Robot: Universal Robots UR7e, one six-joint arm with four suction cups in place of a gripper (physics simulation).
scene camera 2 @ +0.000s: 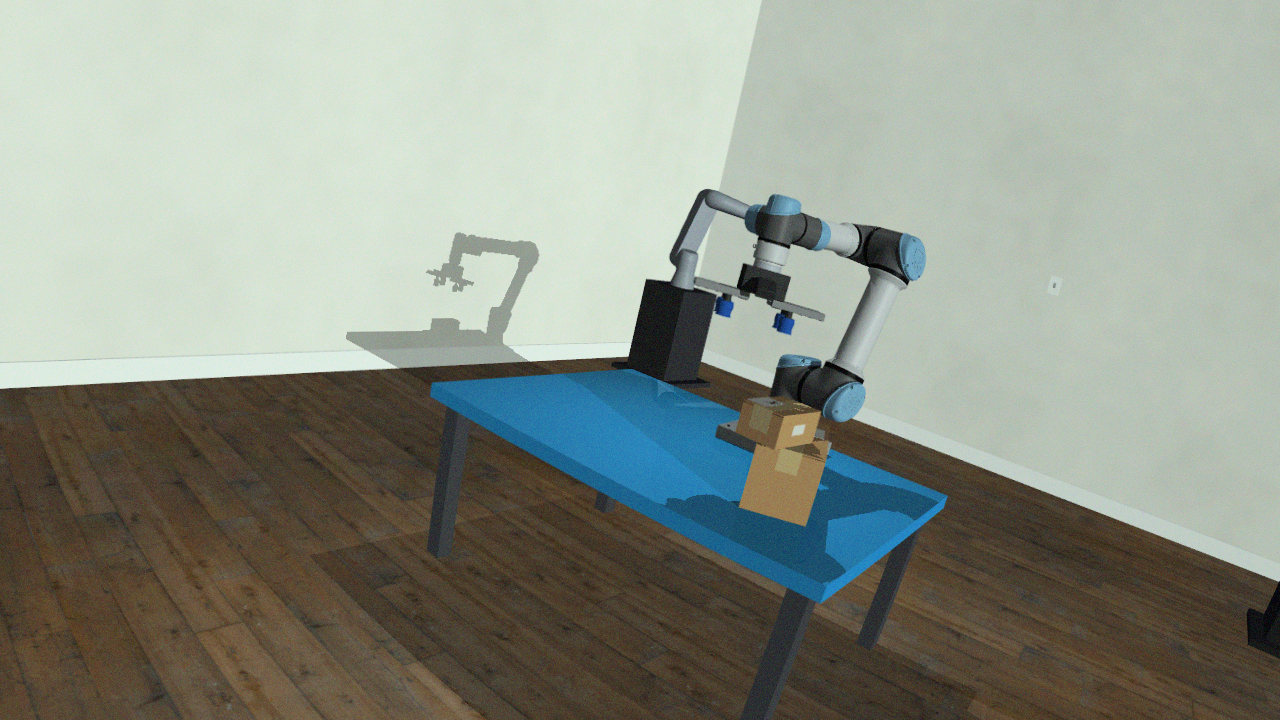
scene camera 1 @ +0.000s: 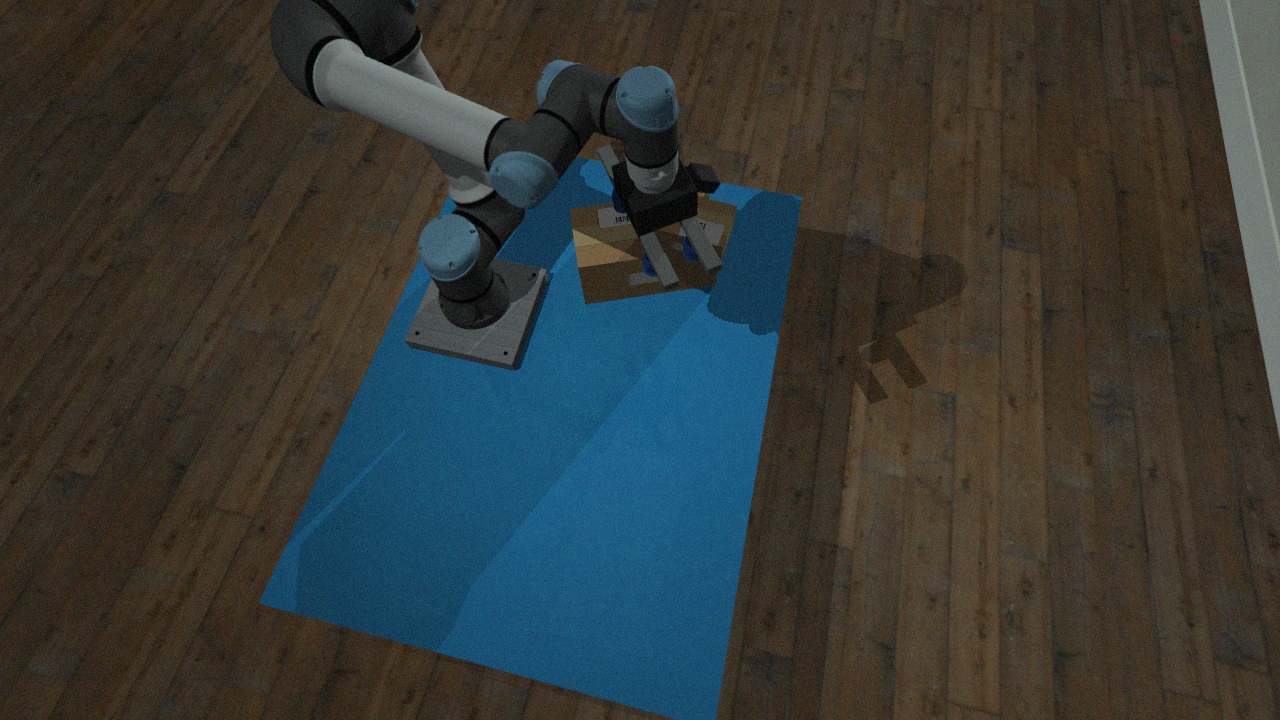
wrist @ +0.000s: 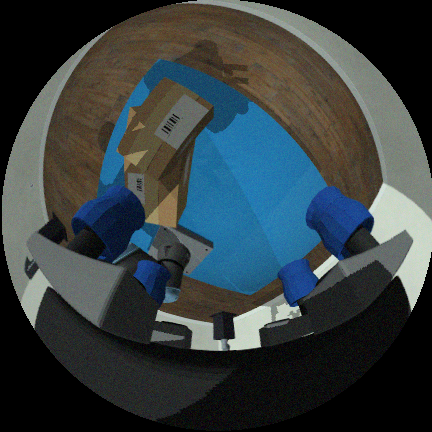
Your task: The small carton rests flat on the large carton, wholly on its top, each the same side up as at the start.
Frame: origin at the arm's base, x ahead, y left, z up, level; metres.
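Seen in the pictures: hand, its tool point: [scene camera 2: 751, 322] [wrist: 225, 250]; arm's base, origin of its link: [scene camera 1: 475, 299] [wrist: 173, 253].
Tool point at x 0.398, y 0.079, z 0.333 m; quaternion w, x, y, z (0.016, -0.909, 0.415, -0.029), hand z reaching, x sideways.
Note:
Offsets run from my tool point to a thing's top centre. Level surfaces: height alone.
The small brown carton {0.149 m left, 0.023 m ahead, 0.142 m down} [scene camera 1: 708, 230] [scene camera 2: 759, 427] [wrist: 150, 112] lies on top of the large carton {0.144 m left, 0.076 m back, 0.216 m down} [scene camera 1: 599, 284] [scene camera 2: 776, 492] [wrist: 155, 195], label up. It looks flat but turned a little, and in the scene camera 2 view a corner seems to reach past the large carton's edge. The large carton stands on the blue table. My gripper [scene camera 1: 657, 228] [scene camera 2: 754, 313] [wrist: 224, 250], four blue suction cups, is open: nothing hangs from the cups. It is above the cartons, with a gap beneath in the scene camera 2 view. It hides part of both in the scene camera 1 view.
The blue table {0.370 m down} [scene camera 1: 581, 501] [scene camera 2: 572, 438] [wrist: 260, 165] carries the arm's grey base plate [scene camera 1: 465, 344] [wrist: 200, 250] beside the cartons. A black pedestal [scene camera 2: 666, 331] [wrist: 223, 325] with a grey arm-like post stands behind the table.

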